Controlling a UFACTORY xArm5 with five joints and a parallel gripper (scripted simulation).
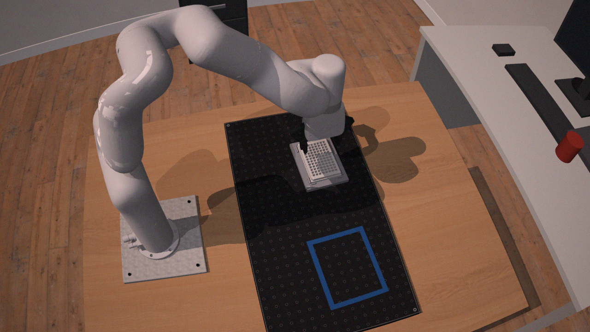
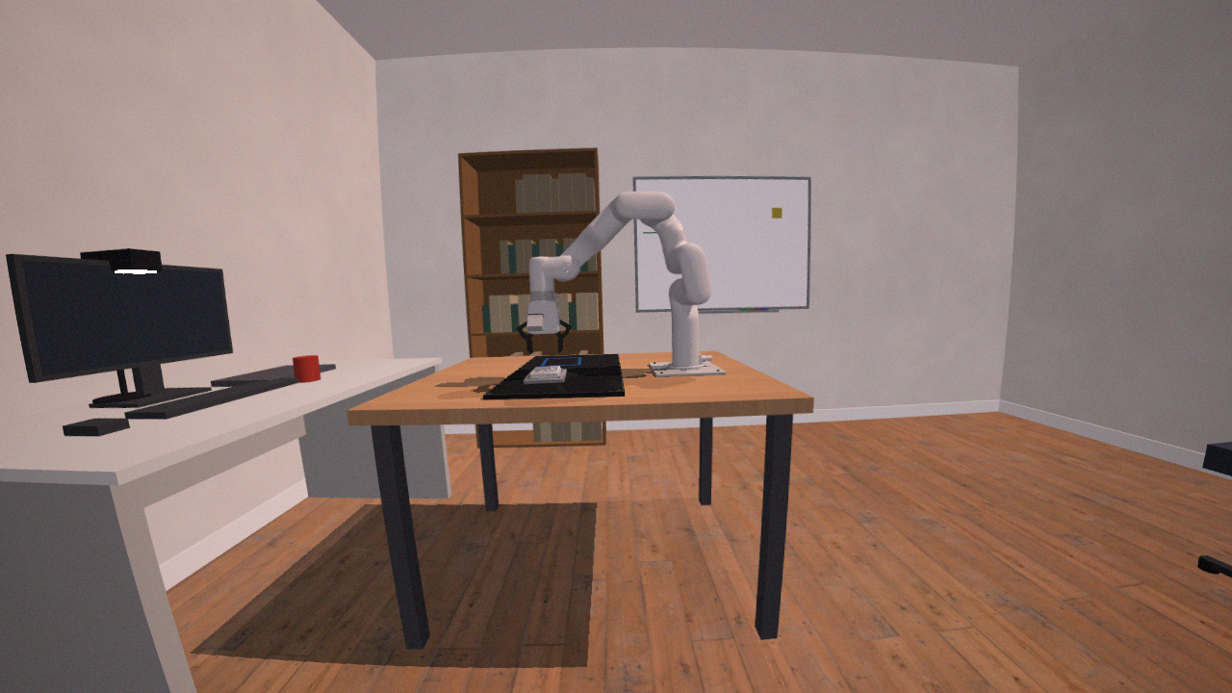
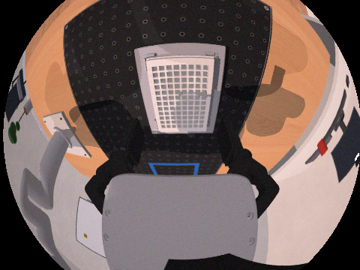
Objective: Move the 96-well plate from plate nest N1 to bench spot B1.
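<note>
Now: the white 96-well plate 7 cm below my hand. From my hand the other things lie so: grey plate nest (8 cm below).
</note>
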